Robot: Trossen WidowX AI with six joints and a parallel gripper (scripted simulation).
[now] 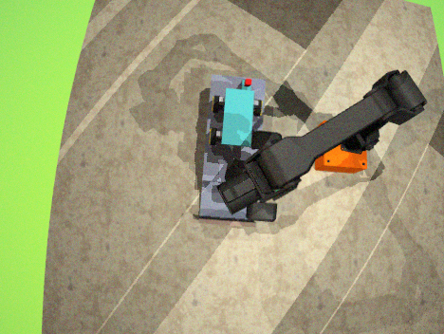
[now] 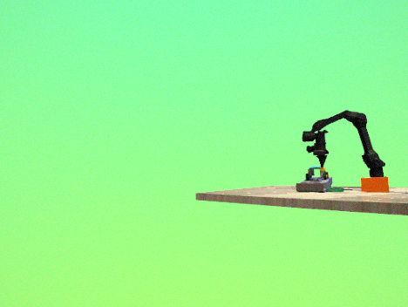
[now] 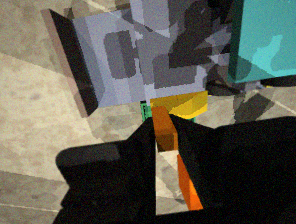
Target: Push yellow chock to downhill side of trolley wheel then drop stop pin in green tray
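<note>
The red-headed stop pin is 60 mm ahead of my gripper tip, 240 mm to the right of it and 20 mm below it. Also, from my gripper tip: cyan trolley 70 mm ahead, 140 mm to the right, 40 mm below; yellow chock 20 mm to the right, 10 mm below; green tray 60 mm behind, 50 mm to the right, 160 mm below.
</note>
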